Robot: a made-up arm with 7 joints.
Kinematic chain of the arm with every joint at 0, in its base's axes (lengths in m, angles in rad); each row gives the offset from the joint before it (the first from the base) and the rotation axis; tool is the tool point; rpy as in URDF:
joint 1: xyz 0 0 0 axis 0.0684 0.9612 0.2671
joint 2: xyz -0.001 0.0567 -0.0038 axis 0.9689 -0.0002 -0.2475
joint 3: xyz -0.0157 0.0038 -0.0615 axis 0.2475 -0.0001 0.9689
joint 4: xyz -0.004 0 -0.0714 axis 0.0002 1 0
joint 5: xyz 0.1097 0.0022 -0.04 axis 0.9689 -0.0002 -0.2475
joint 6: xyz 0.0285 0 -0.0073 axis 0.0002 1 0
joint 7: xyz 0.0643 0 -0.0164 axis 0.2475 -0.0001 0.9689
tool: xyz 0 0 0 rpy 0 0.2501 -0.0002
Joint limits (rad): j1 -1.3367..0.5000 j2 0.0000..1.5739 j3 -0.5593..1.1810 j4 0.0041..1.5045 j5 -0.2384..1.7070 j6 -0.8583..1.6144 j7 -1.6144..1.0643
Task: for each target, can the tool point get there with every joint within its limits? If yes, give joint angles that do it. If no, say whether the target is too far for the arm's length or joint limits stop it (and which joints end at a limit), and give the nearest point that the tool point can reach.
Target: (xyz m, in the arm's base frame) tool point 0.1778 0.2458 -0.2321
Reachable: yes | joints -0.5542 0.5159 0.3892 1.0865 0.8718 0.4366 -0.3242
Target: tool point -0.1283 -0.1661 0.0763
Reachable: no: joint limits stop it (at a limit: joint 1, joint 2, joint 3, joint 4, joint 6) | nearest point 0.1411 -0.1302 0.0689 | short by 0.272 m
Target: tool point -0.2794 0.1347 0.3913
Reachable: no: too far | nearest point -0.0810 0.1915 0.1976 | short by 0.283 m
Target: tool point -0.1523 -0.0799 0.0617
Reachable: no: joint limits stop it (at a limit: joint 1, joint 2, joint 3, joint 4, joint 6) | nearest point -0.2314 0.0173 -0.1757 | short by 0.268 m
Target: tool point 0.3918 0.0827 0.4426
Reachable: no: too far | nearest point 0.2221 0.1263 0.1841 | short by 0.312 m
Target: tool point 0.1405 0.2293 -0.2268
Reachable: yes | joints -0.5744 0.5541 -0.2273 1.1283 0.5518 1.3282 -0.0929
